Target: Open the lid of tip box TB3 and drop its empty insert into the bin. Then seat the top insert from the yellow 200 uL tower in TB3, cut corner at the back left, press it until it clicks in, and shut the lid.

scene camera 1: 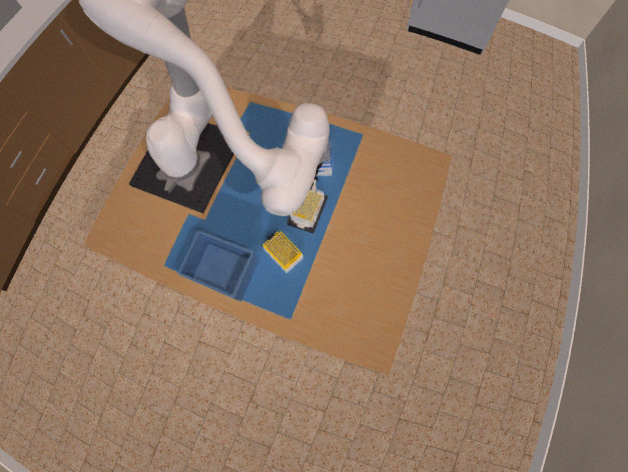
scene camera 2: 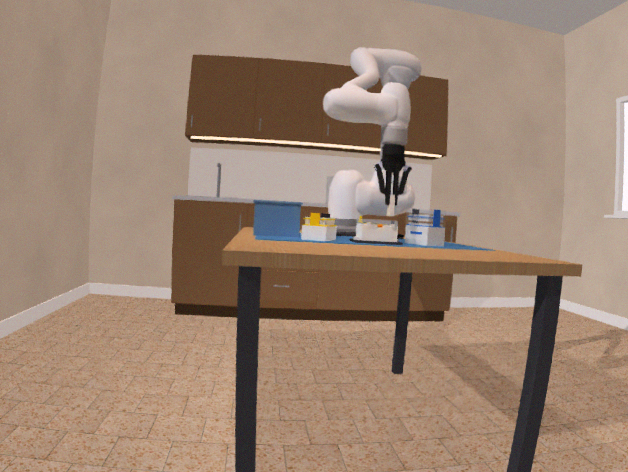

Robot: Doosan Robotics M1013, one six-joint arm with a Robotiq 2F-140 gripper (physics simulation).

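Tip box TB3 (scene camera 1: 306, 211) (scene camera 2: 376, 232) stands on a dark pad on the blue mat (scene camera 1: 253, 223), with a yellow grid insert showing in its top. The yellow 200 uL tower (scene camera 1: 282, 250) (scene camera 2: 318, 229) stands to its front left. The blue bin (scene camera 1: 188, 254) (scene camera 2: 277, 218) is at the mat's left end. My gripper (scene camera 2: 390, 210) points straight down with its fingers shut on nothing, its tips right over TB3's top. In the overhead view the arm's wrist (scene camera 1: 291, 172) hides the gripper and the back of TB3. I cannot tell how the lid stands.
A white box with blue parts (scene camera 1: 326, 169) (scene camera 2: 424, 232) stands just behind TB3. The robot base sits on a black plate (scene camera 1: 151, 177) at the table's back left. The wooden table (scene camera 1: 375, 243) (scene camera 2: 354, 258) extends bare to the right of the mat.
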